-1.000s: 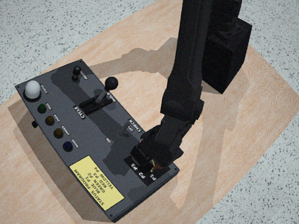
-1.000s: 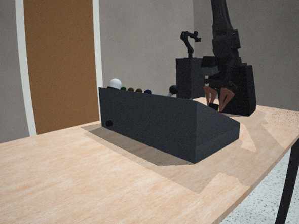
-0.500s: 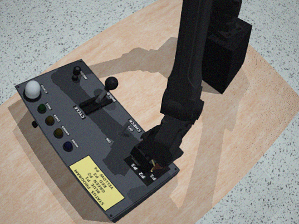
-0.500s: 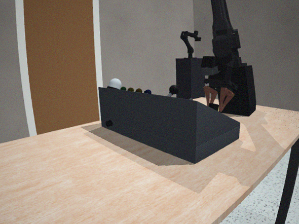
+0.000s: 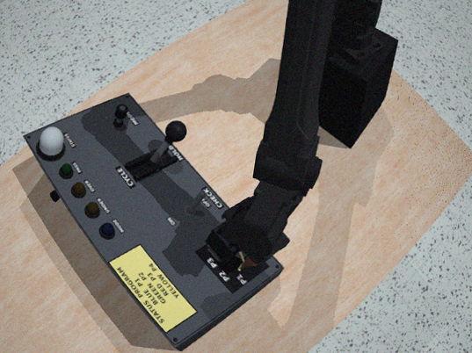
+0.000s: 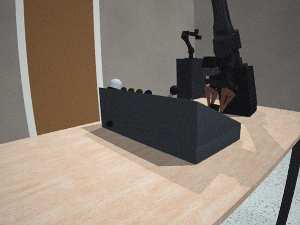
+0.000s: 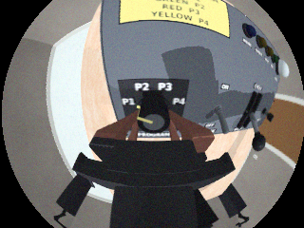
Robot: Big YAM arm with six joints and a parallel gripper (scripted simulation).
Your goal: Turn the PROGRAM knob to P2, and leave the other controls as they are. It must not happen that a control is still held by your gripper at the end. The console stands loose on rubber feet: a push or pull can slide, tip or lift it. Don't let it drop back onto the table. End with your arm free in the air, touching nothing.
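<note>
Right now the check toggle is 10 mm ahead of my hand and 120 mm to the right of it. The rest, counted from my hand: small knob: 30 mm ahead, 360 mm to the right; dark grey console: 50 mm ahead, 170 mm to the right, 20 mm below; ball-topped lever: 240 mm to the right, 10 mm above.
</note>
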